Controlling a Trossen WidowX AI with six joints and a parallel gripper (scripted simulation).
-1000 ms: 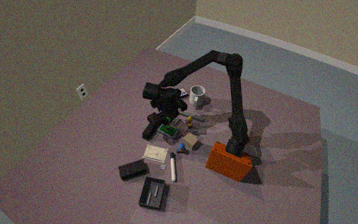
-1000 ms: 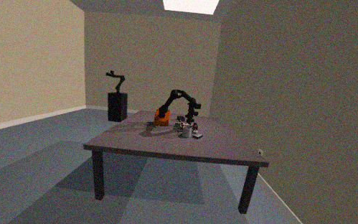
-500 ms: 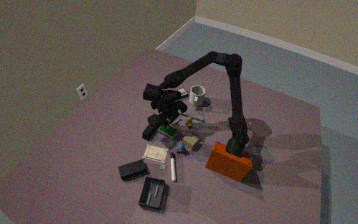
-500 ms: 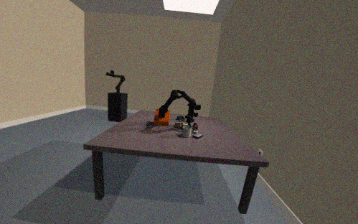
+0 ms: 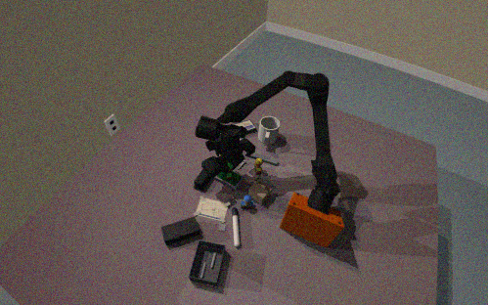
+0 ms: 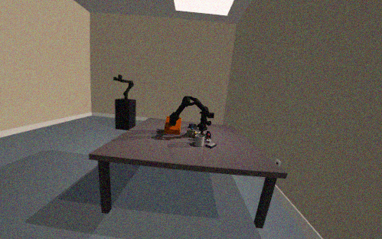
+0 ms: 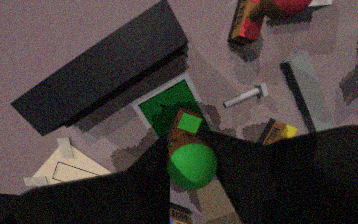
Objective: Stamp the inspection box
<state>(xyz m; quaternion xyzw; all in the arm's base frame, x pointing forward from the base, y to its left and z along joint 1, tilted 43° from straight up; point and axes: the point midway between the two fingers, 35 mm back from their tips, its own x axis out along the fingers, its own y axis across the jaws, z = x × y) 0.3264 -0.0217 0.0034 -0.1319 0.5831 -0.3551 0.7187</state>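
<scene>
The green ink pad lies 40 mm below my gripper tip. Also, from my gripper tip: red stamp: 60 mm ahead, 100 mm to the right, 20 mm below; then green stamp: right at my gripper tip; then bolt: 10 mm behind, 80 mm to the right, 40 mm below.
</scene>
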